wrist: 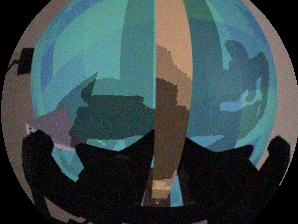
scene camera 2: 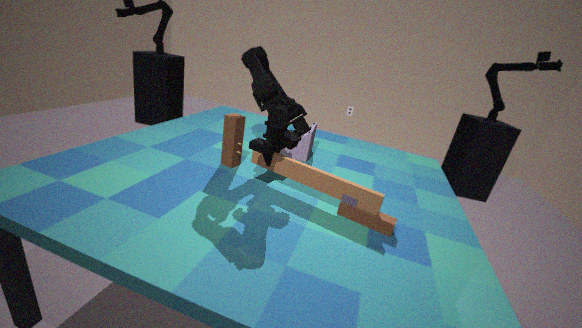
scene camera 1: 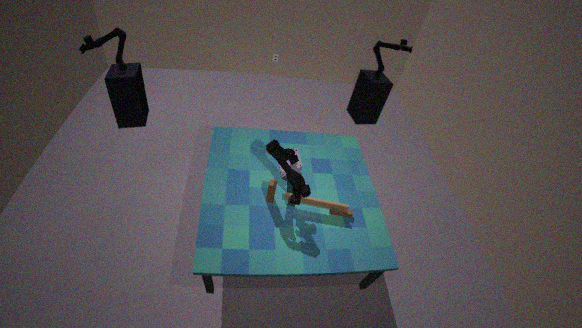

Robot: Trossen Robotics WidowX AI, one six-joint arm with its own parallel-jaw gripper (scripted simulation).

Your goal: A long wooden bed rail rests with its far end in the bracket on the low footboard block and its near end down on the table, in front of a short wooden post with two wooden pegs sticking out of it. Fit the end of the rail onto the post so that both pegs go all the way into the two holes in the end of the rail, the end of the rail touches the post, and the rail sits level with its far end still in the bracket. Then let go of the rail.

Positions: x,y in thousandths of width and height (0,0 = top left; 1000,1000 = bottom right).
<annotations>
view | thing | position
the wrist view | my gripper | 549,596
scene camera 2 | my gripper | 463,505
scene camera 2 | wooden rail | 635,611
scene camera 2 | wooden post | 401,398
</annotations>
